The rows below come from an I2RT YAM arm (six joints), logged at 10 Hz.
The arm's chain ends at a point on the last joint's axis. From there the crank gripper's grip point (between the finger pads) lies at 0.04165 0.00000 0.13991 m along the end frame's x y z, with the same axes.
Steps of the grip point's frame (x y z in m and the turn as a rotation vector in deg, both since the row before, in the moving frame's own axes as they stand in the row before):
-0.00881 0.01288 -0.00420 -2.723 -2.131 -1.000
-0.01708 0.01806 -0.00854 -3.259 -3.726 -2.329
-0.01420 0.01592 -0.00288 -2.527 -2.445 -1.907
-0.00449 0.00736 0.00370 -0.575 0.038 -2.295
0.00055 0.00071 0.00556 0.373 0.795 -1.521
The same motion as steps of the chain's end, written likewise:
-0.00363 0.00688 -0.00551 -2.723 -2.131 -1.000
-0.00803 0.01154 -0.01077 -3.259 -3.726 -2.329
-0.00828 0.01100 -0.00442 -2.527 -2.445 -1.907
-0.00458 0.00763 0.00373 -0.575 0.038 -2.295
-0.00136 0.00275 0.00616 0.373 0.795 -1.521

